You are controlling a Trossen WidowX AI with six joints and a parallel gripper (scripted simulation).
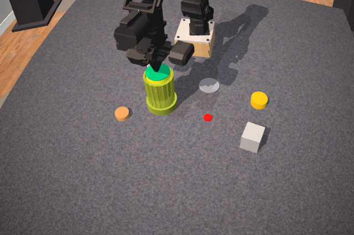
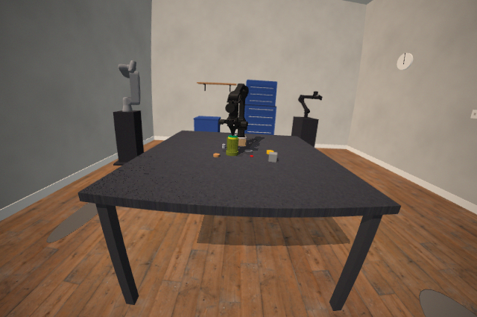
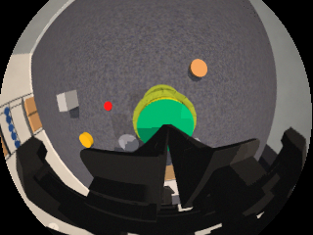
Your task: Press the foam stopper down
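My gripper is now 5 cm above the green foam stopper. Also, from my hand: red dot 5 cm ahead, 13 cm to the left, 16 cm below; grey disc 6 cm behind, 13 cm to the left, 16 cm below; orange disc 4 cm ahead, 11 cm to the right, 16 cm below.
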